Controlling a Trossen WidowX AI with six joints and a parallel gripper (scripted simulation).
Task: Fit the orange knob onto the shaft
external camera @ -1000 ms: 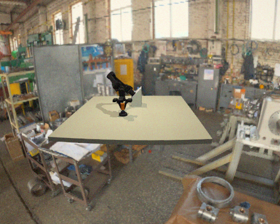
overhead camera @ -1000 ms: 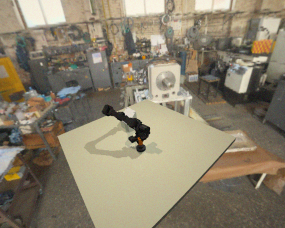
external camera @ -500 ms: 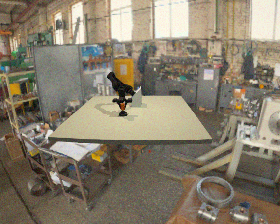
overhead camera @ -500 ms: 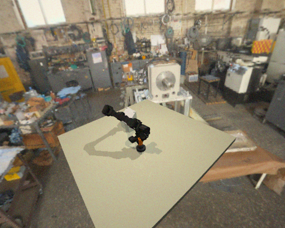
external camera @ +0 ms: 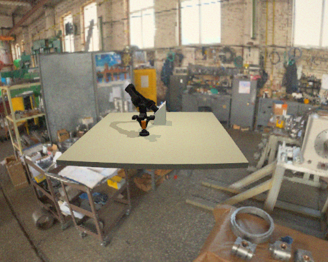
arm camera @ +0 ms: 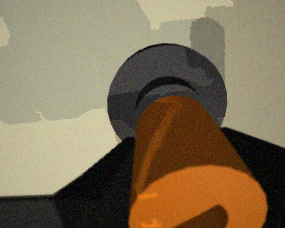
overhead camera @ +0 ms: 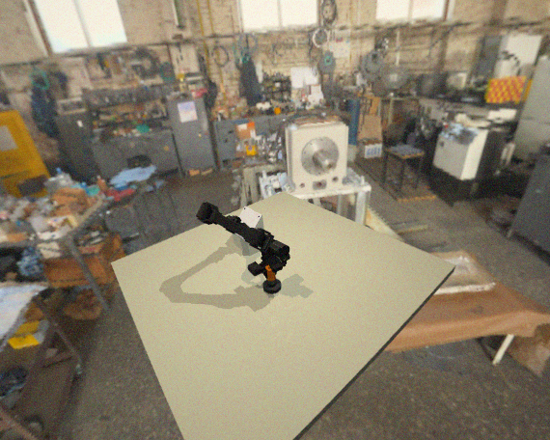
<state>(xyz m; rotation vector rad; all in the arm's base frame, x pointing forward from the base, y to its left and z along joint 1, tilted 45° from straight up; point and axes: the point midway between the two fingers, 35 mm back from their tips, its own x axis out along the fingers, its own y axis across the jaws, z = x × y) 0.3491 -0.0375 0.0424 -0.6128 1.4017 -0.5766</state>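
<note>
My gripper tip is 20 mm below the orange knob. Also, from my gripper tip: pedestal (40 mm below).
</note>
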